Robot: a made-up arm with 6 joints.
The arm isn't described. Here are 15 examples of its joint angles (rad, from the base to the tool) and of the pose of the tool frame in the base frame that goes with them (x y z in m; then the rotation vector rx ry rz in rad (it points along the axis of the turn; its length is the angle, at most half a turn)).
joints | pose
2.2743 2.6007 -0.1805 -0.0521 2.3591 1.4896 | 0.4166 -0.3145 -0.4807 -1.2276 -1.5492 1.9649
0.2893 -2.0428 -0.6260 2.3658 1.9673 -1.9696 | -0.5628 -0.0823 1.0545 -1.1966 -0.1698 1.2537
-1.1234 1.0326 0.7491 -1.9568 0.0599 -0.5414 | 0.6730 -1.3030 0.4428 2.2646 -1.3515 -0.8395
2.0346 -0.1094 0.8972 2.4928 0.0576 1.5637 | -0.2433 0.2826 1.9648 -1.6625 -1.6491 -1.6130
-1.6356 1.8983 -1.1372 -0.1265 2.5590 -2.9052 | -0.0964 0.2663 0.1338 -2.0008 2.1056 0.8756
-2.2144 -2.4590 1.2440 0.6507 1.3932 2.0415 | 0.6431 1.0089 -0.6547 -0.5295 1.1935 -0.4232
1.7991 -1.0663 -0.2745 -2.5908 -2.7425 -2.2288 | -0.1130 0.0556 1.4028 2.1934 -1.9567 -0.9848
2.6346 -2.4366 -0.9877 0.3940 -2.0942 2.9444 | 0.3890 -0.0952 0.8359 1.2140 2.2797 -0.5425
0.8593 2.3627 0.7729 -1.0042 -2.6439 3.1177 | 0.2945 0.2475 -0.9833 1.5602 -0.0613 2.5869
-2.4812 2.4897 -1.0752 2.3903 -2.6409 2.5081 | 0.4086 0.2115 0.1955 0.9713 0.6018 -2.5813
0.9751 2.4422 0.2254 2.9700 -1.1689 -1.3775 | -0.1444 -0.0121 -0.8475 -2.0306 0.0599 1.4316
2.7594 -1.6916 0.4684 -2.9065 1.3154 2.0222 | 1.0645 -0.5478 1.1463 1.5232 1.2695 2.3645
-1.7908 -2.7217 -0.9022 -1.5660 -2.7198 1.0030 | 0.0877 0.3948 0.7305 -0.9632 1.2408 0.2725
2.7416 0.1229 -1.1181 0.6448 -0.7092 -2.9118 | -0.3808 0.2603 0.2852 -0.1512 1.1002 0.4340
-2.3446 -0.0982 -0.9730 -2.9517 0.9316 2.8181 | -0.2761 -0.4433 0.4170 2.0792 0.8573 -1.8214
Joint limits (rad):
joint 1: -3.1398..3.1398
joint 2: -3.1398..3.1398
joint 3: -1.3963..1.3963
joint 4: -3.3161..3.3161
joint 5: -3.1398..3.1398
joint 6: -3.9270..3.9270
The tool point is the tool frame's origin. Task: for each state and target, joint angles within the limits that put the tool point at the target. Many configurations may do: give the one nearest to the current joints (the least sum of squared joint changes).
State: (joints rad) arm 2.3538 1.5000 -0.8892 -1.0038 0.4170 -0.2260
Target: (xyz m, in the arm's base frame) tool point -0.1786 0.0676 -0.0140
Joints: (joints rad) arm 2.9256 0.9840 -0.9056 -1.3258 0.4170 -0.2260
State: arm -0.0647 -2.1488 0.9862 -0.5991 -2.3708 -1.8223
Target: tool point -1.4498 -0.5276 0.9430
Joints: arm 0.2864 -1.4156 1.3593 -0.5664 -2.3708 -1.8223
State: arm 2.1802 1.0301 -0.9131 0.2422 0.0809 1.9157
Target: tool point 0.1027 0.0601 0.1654
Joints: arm 2.4058 0.8748 -1.3795 0.1269 0.0809 1.9157
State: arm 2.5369 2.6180 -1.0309 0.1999 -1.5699 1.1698
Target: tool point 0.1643 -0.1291 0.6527
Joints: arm 1.9008 3.1379 -1.3963 0.1187 -1.5699 1.1698
